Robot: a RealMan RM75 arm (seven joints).
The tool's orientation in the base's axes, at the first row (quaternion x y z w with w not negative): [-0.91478, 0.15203, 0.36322, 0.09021]
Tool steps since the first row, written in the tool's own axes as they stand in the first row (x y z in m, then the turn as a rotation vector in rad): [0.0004, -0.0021, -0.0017, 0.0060, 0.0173, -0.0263]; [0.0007, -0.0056, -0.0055, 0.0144, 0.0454, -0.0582]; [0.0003, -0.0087, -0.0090, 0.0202, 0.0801, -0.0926]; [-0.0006, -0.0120, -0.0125, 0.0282, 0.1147, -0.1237]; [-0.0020, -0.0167, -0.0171, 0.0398, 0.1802, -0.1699]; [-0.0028, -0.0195, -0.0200, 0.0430, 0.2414, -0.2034]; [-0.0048, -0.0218, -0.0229, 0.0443, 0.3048, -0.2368]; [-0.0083, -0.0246, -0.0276, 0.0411, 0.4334, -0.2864]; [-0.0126, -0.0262, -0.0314, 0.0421, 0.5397, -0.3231]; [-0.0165, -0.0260, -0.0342, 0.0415, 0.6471, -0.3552]
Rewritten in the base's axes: [0.0021, 0.0014, 0.0011, 0.0149, -0.0247, 0.0138]; [0.0059, 0.0036, 0.0038, 0.0314, -0.0617, 0.0295]; [0.0089, 0.0056, 0.0067, 0.0454, -0.1049, 0.0483]; [0.0117, 0.0079, 0.0101, 0.0588, -0.1476, 0.0633]; [0.0153, 0.0114, 0.0146, 0.0738, -0.2242, 0.0849]; [0.0175, 0.0134, 0.0174, 0.0763, -0.2915, 0.1035]; [0.0188, 0.0151, 0.0210, 0.0767, -0.3604, 0.1232]; [0.0203, 0.0172, 0.0270, 0.0619, -0.4939, 0.1541]; [0.0203, 0.0186, 0.0328, 0.0494, -0.6039, 0.1740]; [0.0193, 0.0185, 0.0375, 0.0325, -0.7133, 0.1916]
